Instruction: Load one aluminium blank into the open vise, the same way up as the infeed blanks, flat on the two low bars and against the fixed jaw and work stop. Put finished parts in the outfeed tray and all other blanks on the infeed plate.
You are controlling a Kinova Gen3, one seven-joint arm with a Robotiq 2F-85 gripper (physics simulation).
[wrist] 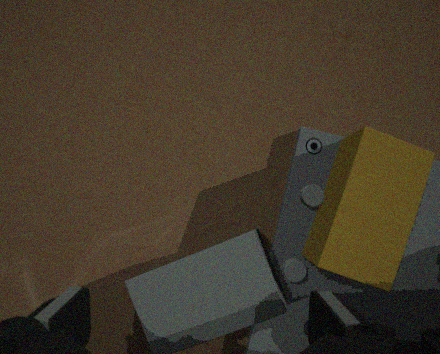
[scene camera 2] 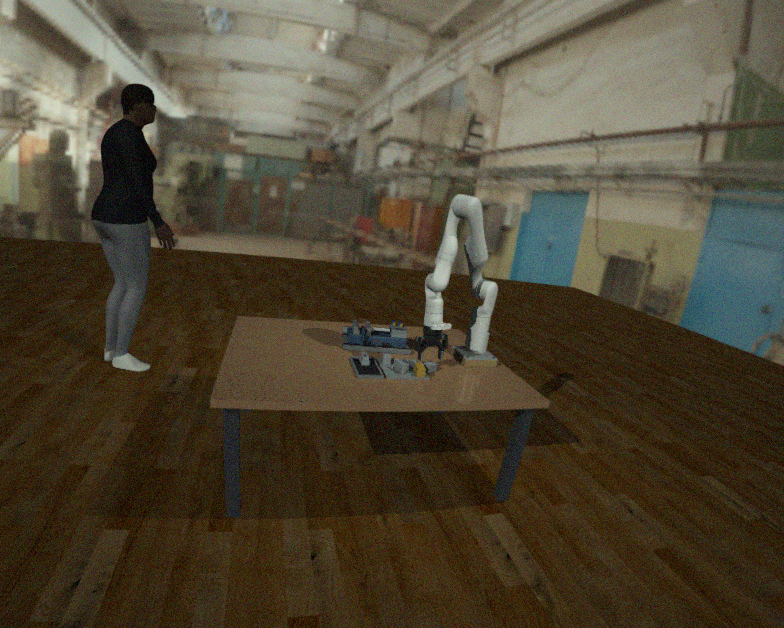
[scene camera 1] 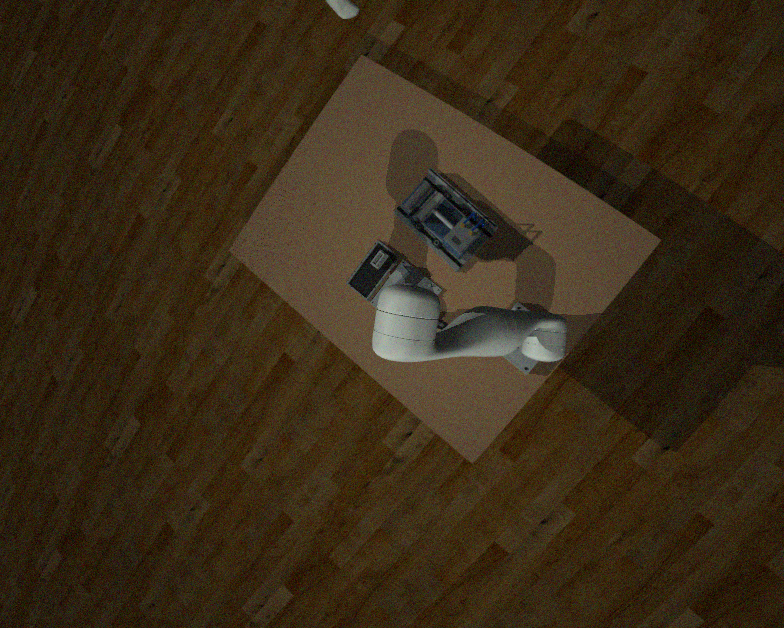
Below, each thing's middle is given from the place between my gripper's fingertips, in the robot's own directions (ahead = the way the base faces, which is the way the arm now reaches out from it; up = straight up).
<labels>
The brass blank (wrist: 372,196) lies 7 cm ahead of my hand, 5 cm to the left of it and 2 cm below it. Also, from my hand: dark outfeed tray (scene camera 1: 365,279): 26 cm ahead, 5 cm to the right, 4 cm below; vise body (scene camera 1: 439,228): 12 cm ahead, 30 cm to the right, 1 cm below.
</labels>
